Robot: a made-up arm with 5 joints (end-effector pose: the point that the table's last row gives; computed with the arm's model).
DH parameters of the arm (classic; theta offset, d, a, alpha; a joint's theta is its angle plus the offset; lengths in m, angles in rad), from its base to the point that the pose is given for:
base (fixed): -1.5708 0.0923 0 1.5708
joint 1: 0 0.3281 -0.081 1.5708
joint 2: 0 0.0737 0.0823 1.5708
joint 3: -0.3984 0 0.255 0
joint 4: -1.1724 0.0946 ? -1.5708
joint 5: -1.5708 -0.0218 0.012 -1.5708
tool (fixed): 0 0.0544 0 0
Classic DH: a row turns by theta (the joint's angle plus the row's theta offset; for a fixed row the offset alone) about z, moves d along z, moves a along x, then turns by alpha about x.
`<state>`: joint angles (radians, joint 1 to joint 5).
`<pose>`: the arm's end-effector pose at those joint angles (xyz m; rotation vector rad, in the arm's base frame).
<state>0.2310 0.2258 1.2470 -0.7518 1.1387</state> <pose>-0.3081 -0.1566 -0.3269 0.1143 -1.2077 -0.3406</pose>
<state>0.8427 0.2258 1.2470 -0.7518 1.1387</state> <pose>-0.3081 -0.3689 -0.1609 -0.4146 -1.2641 0.0392</pose>
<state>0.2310 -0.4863 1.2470 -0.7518 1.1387</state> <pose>-0.2232 -0.1114 -0.3375 0.4813 -0.9387 0.2535</pose>
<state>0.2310 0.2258 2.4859 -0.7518 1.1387</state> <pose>-0.2227 0.2526 -0.2126 1.2669 -1.1081 -0.9858</pose>
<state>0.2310 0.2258 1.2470 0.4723 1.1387</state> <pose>-0.2884 -0.0199 -0.1205 1.2530 -1.1115 -0.9785</pose>
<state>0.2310 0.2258 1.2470 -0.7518 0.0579</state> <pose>-0.2586 -0.1735 -0.3036 0.2570 -0.1378 -0.2193</pose>
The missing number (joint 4, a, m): -0.2487
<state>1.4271 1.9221 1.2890 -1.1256 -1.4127</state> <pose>-0.5490 -0.5114 0.0163 0.2536 -0.3199 -1.4440</pose>
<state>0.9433 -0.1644 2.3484 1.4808 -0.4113</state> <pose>-0.1805 -0.1530 0.0188 2.8750 0.2378 0.4206</pose>
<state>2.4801 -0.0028 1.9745 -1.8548 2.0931</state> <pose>-0.2866 -0.4044 0.5247 -1.2987 -0.9236 2.2482</pose>
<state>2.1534 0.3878 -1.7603 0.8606 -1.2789</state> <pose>-0.2340 0.0216 0.1808 -2.0473 -0.1913 -2.0967</pose>
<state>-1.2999 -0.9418 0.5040 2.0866 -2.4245</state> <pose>-0.0961 -0.1417 0.1962 0.1241 0.5374 -2.3191</pose>
